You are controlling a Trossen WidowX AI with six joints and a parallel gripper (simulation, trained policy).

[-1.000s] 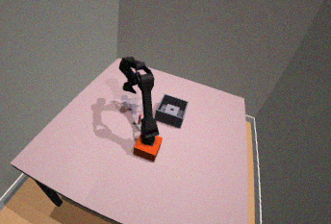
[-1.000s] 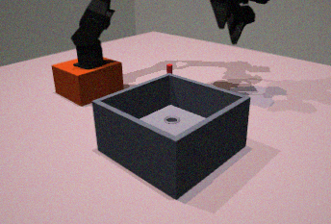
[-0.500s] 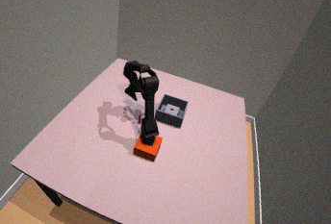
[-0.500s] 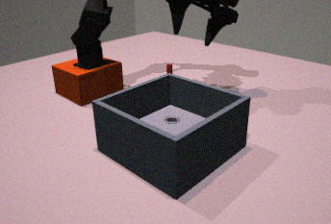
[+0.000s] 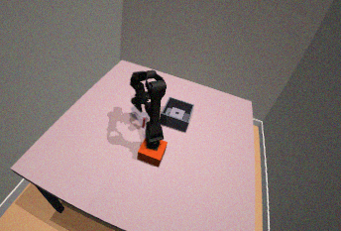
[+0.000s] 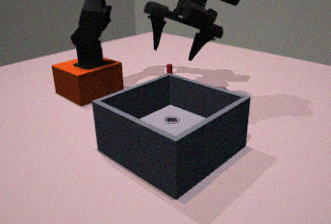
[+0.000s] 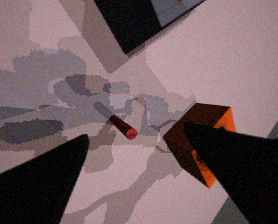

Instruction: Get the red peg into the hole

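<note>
My gripper tip is now 10 mm past the red peg and 70 mm above it. The rest, counted from my gripper tip: dark box 140 mm ahead, 190 mm to the right, 80 mm below; grey plate 140 mm ahead, 190 mm to the right, 60 mm below.
</note>
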